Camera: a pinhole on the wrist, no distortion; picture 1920 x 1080 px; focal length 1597.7 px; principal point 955.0 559.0 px. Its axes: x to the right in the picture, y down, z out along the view. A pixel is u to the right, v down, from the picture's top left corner.
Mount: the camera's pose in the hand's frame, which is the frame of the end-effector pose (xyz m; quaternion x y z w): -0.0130 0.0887 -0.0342 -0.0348 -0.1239 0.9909 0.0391
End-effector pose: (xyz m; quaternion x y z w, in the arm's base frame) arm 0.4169 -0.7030 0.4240 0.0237 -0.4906 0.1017 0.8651
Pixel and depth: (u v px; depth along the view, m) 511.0 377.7 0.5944
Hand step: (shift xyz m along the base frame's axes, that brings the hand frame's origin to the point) -0.4233 -0.0678 0.3869
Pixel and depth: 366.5 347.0 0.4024
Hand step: -0.2711 -0.0077 0.2842
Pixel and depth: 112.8 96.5 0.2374
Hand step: -0.1542 0.0687 0.1919
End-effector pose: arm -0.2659 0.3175 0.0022 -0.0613 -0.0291 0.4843 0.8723
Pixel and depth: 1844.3 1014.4 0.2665
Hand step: -0.0896 -0.1622 0.2006
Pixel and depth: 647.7 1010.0 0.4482
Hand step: 0.1002 -0.0246 0.3894
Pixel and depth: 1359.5 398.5 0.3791
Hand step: -0.1439 -0.0668 0.3285
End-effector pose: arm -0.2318 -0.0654 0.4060 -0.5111 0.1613 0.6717 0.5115
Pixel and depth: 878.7 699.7 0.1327
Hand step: -0.0866 0.0394 0.0406
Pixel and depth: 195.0 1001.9 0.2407
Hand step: -0.0574 0.1987 0.0280
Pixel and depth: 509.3 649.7 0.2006
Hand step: -0.1030 0.1219 0.0386
